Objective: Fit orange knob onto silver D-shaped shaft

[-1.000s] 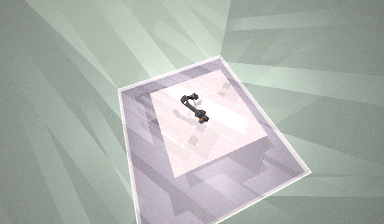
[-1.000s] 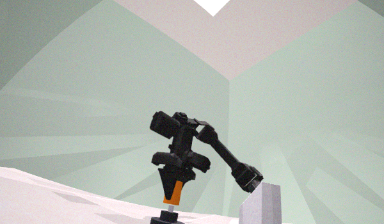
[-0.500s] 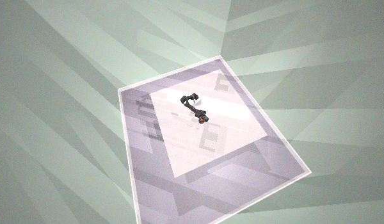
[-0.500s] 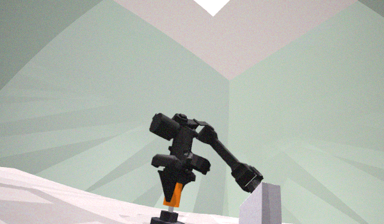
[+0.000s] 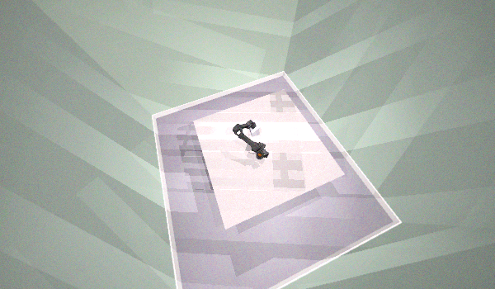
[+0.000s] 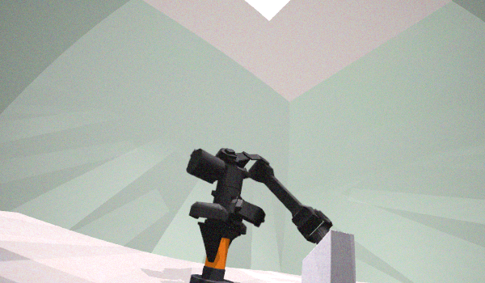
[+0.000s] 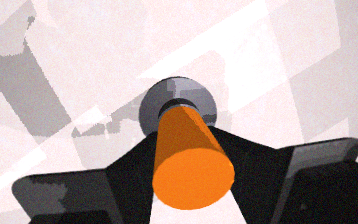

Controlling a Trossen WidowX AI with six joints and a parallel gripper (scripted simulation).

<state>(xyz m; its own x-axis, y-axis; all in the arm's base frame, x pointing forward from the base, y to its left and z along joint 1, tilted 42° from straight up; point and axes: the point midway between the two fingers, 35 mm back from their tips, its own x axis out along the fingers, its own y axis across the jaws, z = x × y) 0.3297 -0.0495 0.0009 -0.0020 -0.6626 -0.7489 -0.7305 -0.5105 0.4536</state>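
The round pedestal is 20 mm below my gripper tip. The rest, counted from my gripper tip: orange knob 30 mm above.
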